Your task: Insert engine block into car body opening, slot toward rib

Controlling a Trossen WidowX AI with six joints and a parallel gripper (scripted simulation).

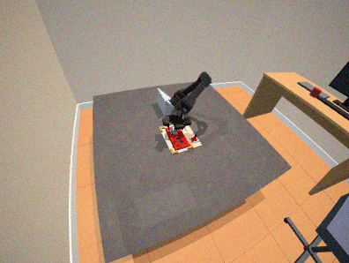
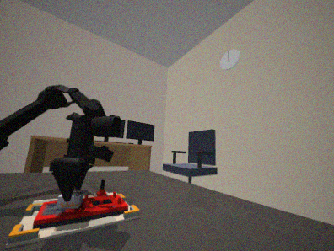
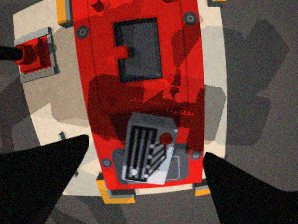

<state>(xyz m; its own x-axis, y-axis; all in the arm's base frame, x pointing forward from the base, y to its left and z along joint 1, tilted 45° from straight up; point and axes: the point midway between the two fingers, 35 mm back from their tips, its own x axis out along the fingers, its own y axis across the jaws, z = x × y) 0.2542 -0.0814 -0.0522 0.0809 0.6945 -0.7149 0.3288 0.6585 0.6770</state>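
Now: gripper tip 4 cm short of the cream base plate, 4 cm above it and 1 cm to the right of it. From my gripper tip the other things lie so: grey engine block (1 cm below).
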